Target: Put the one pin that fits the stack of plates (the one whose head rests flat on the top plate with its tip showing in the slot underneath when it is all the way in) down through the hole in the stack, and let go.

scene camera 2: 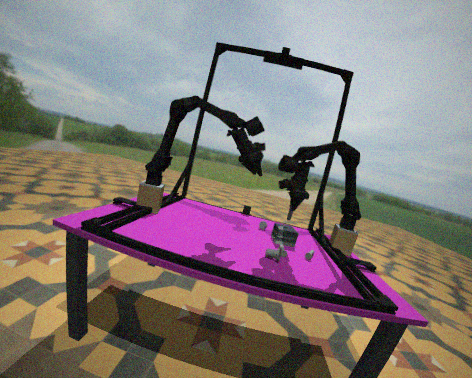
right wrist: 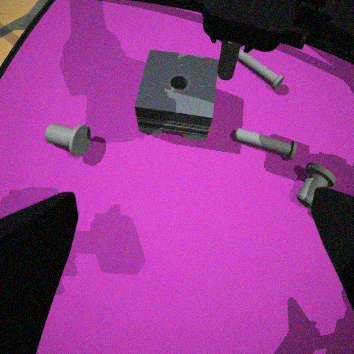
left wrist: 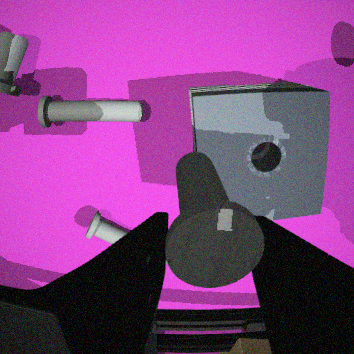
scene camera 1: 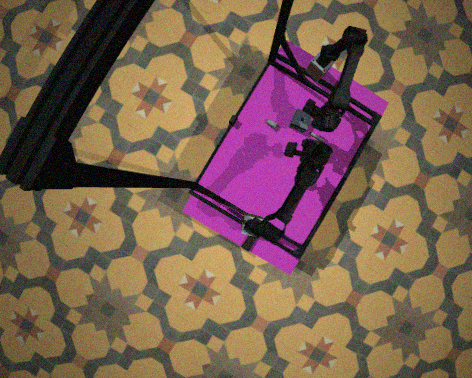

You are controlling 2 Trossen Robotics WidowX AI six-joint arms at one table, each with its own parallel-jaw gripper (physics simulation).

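Note:
The grey plate stack (scene camera 1: 300, 121) (scene camera 2: 285, 234) (left wrist: 230, 117) (right wrist: 157, 97) lies on the table, its round hole (left wrist: 266, 156) (right wrist: 179, 82) facing up. My left gripper (scene camera 2: 293, 204) (left wrist: 208, 225) is shut on a dark grey pin (left wrist: 215, 250) (right wrist: 228, 62). The pin's head is up and its shaft points down. In the left wrist view the tip is left of the hole, over the plate's left edge; in the right wrist view it shows just right of the stack. My right gripper (scene camera 2: 259, 173) (right wrist: 198, 203) is open and empty, high above the table.
A thick short pin (scene camera 1: 272, 124) (scene camera 2: 262, 226) (right wrist: 67, 139) lies left of the stack in the right wrist view. Right of it lie a long pin (left wrist: 95, 110) (right wrist: 265, 142), a thinner pin (left wrist: 107, 231) (right wrist: 260, 69) and another short pin (right wrist: 307, 190). A black frame edges the table.

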